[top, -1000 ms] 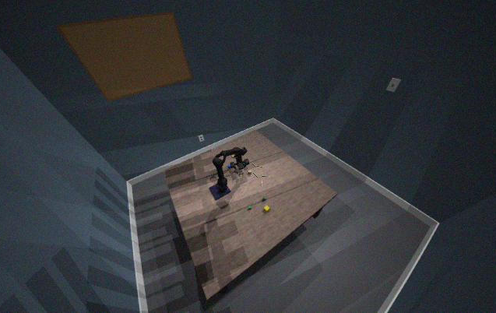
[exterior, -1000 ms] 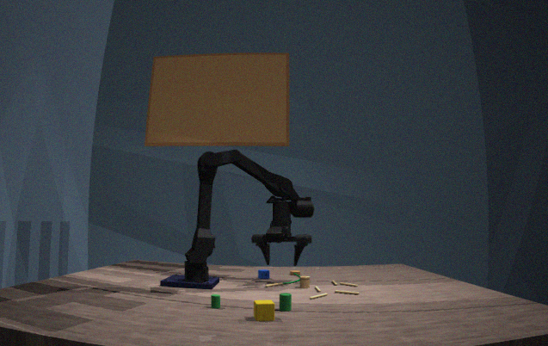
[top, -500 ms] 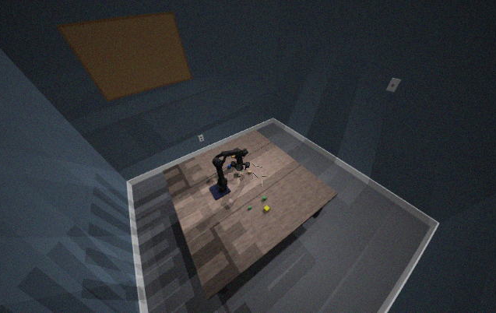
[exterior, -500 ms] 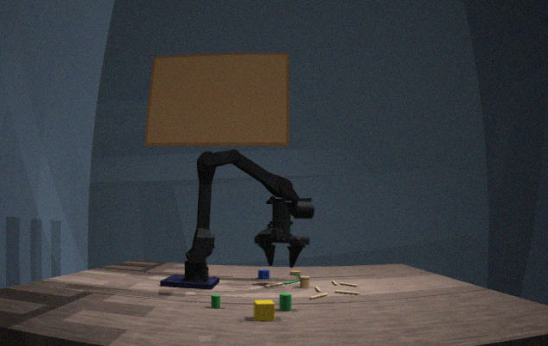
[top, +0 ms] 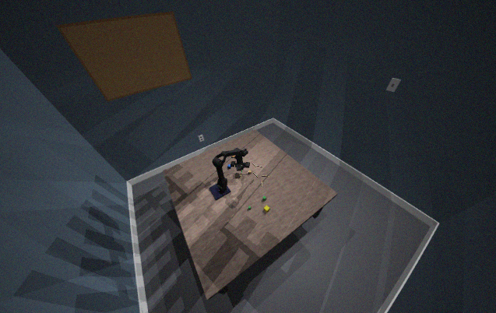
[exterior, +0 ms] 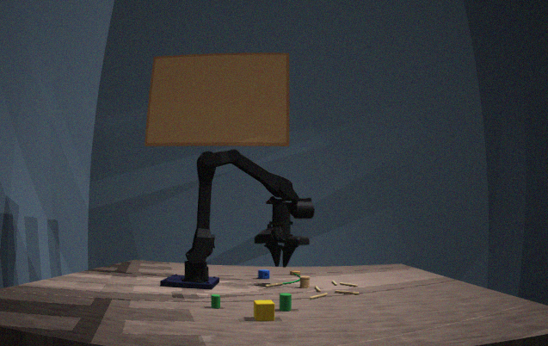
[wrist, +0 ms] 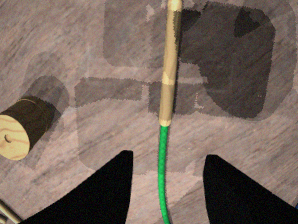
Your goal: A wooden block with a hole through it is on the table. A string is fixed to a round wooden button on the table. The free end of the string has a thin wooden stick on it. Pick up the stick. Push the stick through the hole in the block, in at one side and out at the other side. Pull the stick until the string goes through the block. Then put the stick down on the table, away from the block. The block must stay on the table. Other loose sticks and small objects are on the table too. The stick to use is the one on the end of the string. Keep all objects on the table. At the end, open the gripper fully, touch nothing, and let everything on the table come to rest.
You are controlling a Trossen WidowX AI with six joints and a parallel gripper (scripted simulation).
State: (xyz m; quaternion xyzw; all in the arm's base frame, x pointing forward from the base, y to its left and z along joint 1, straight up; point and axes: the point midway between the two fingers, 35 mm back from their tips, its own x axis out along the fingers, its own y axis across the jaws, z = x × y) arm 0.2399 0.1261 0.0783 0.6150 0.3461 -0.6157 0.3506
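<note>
Now: the thin wooden stick 1 cm behind my gripper tip, 1 cm to the right of it and 6 cm below it. The rest, counted from my gripper tip: blue block: 9 cm behind, 14 cm to the left, 5 cm below; tan wooden cylinder: 8 cm ahead, 4 cm to the right, 4 cm below; round wooden button: 1 cm ahead, 28 cm to the left, 5 cm below.
</note>
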